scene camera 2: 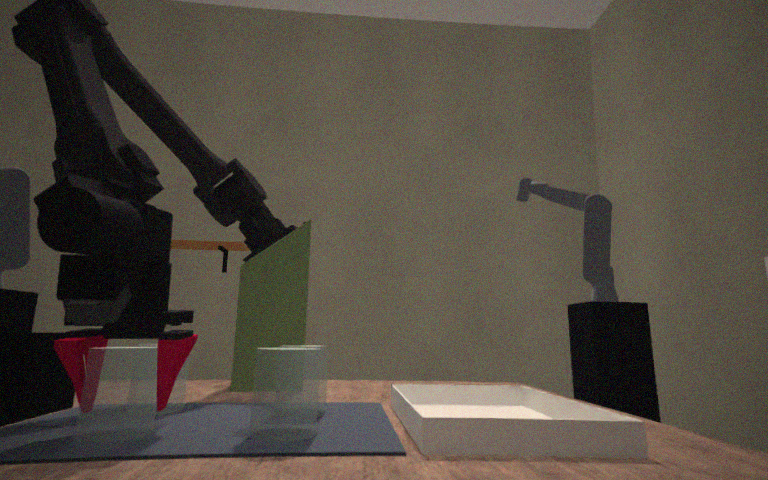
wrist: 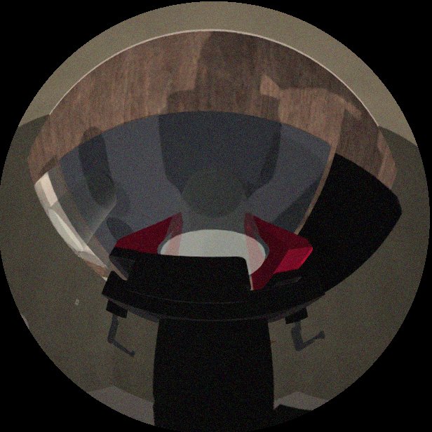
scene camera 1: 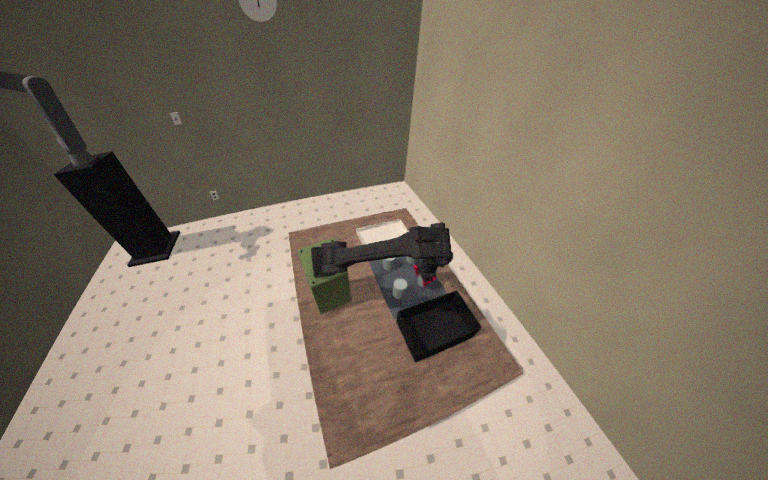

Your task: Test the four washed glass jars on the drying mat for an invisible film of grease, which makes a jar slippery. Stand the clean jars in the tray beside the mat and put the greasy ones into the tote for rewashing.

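Frame: origin at the arm's base, x ahead, y left, z up, level; millimetres.
Where they show: gripper, between the fingertips: (scene camera 2: pixel 124 410) (scene camera 1: pixel 421 281); arm's base, origin of its link: (scene camera 2: pixel 275 249) (scene camera 1: pixel 323 261).
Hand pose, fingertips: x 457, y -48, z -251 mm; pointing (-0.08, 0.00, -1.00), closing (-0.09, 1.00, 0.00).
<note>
Each offset is from my fingertips to the centre of the thing. Level surfaces: height alone.
My gripper (scene camera 1: pixel 424 276) (scene camera 2: pixel 124 410) (wrist: pixel 213 217) points down with red fingers partly open, one on each side of a glass jar @(dy +1, dx +15, dz +21 mm) (scene camera 2: pixel 121 390) (wrist: pixel 212 243) that stands upright on the blue drying mat @(dz -20 mm) (scene camera 2: pixel 362 430) (wrist: pixel 135 150). Whether the fingers touch the glass cannot be told. A second jar @(dy -23, dx -131, dz +21 mm) (scene camera 1: pixel 399 288) (scene camera 2: pixel 172 373) stands behind it in scene view 2. Two more jars stand near the tray end: a front jar @(dy +163, dx +17, dz +21 mm) (scene camera 2: pixel 283 390) and a rear jar @(dy +160, dx -122, dz +21 mm) (scene camera 1: pixel 388 263) (scene camera 2: pixel 321 367). The white tray @(dy +387, dx -73, dz -8 mm) (scene camera 1: pixel 380 232) (scene camera 2: pixel 532 438) is beside one mat end; the black tote @(dy -253, dx -41, dz +27 mm) (scene camera 1: pixel 408 336) (wrist: pixel 350 215) is at the other.
The arm's base sits on a green block (scene camera 1: pixel 331 294) (scene camera 2: pixel 271 328) at the table's edge. The arm reaches over the mat and hides part of it in scene view 1. Another grey arm stands on a black pedestal (scene camera 1: pixel 121 209) (scene camera 2: pixel 614 362) away from the table.
</note>
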